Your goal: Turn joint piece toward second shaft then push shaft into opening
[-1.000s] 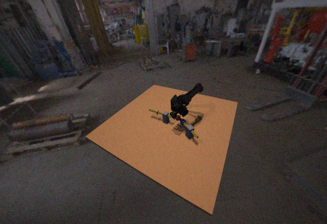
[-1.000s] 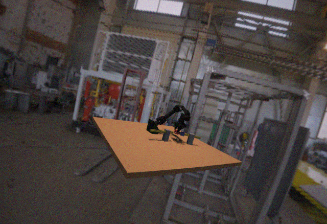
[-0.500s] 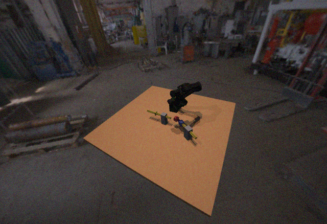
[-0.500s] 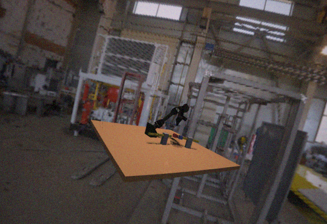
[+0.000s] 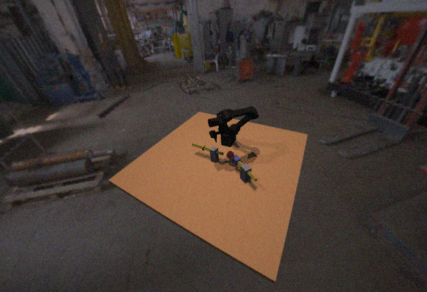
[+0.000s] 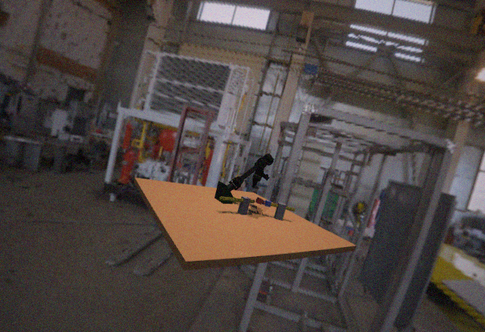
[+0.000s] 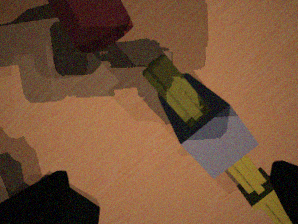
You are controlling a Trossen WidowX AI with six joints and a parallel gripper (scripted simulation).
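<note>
The red joint piece is 10 cm below my gripper tip, 8 cm to the left of it and 1 cm ahead of it.
</note>
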